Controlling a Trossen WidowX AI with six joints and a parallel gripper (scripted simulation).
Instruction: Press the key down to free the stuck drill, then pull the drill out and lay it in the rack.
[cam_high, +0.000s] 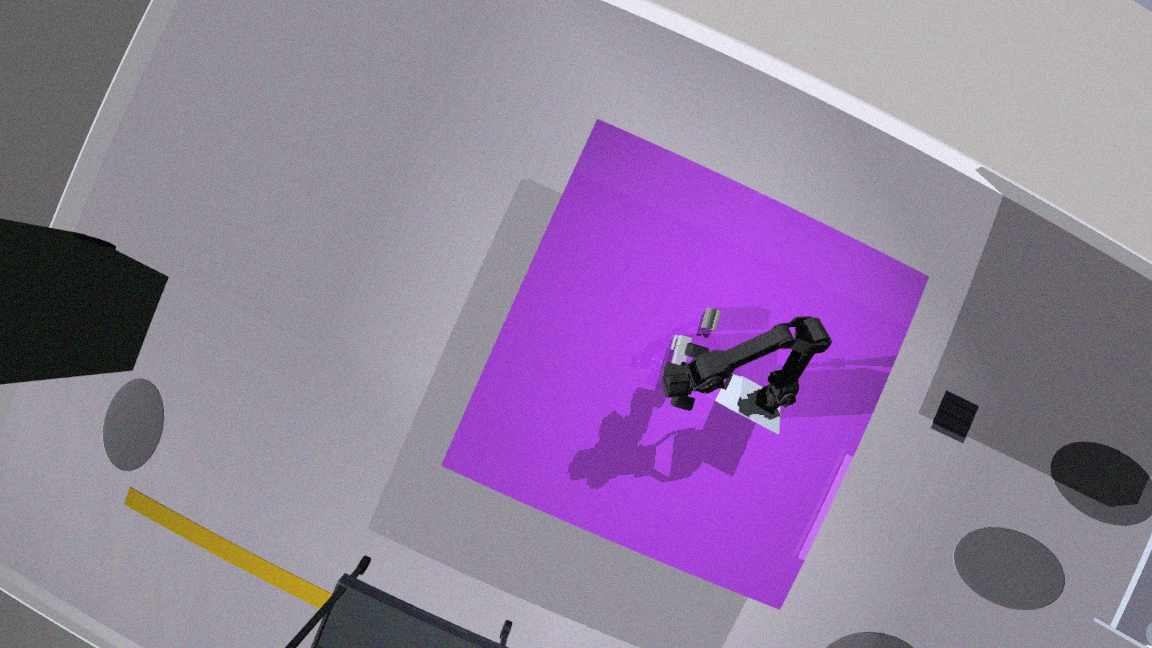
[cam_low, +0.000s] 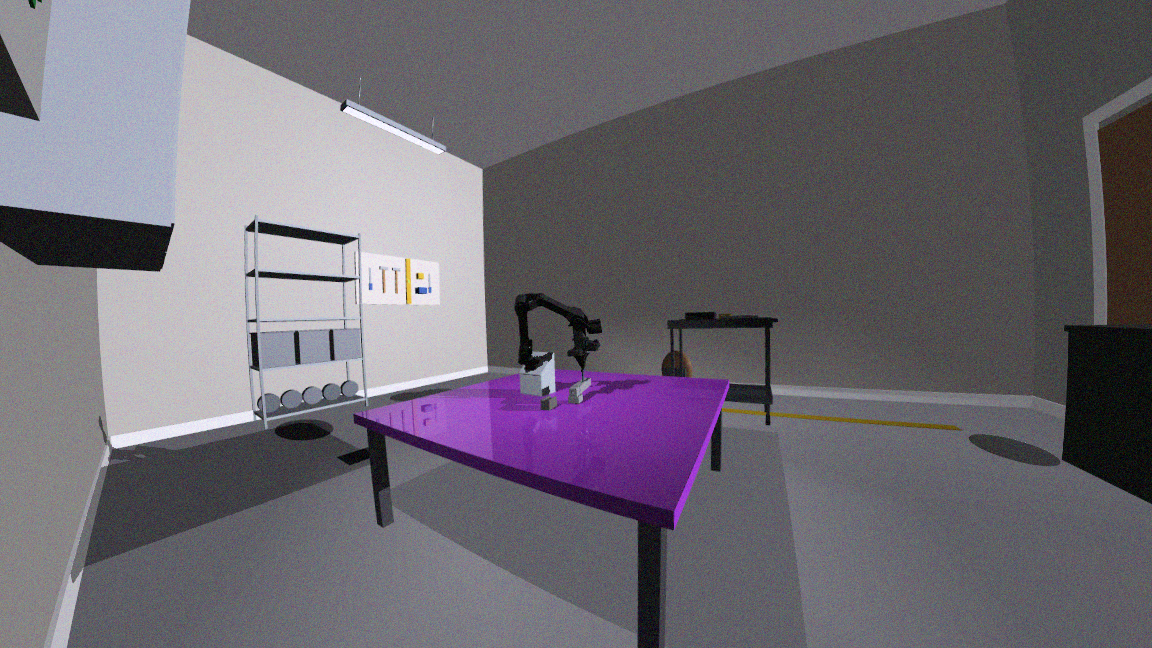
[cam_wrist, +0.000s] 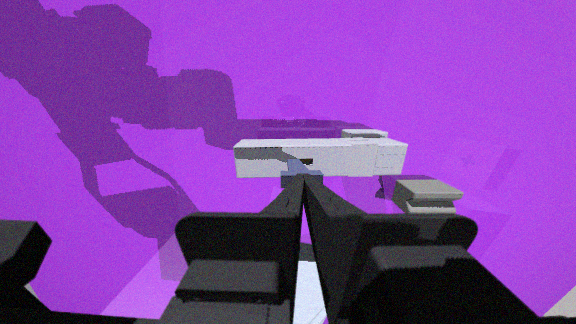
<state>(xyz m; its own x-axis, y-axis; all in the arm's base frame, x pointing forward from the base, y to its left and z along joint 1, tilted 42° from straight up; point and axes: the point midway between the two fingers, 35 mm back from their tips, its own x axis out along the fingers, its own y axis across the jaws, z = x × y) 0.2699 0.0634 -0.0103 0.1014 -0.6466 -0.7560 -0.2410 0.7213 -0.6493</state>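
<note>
My gripper tip is 30 mm above the dark key. Round my gripper tip: slim drill 10 mm ahead, 50 mm to the right, 80 mm below; rack 30 mm behind, 210 mm to the right, 110 mm below; pale grey block 30 mm to the right, 90 mm below.
</note>
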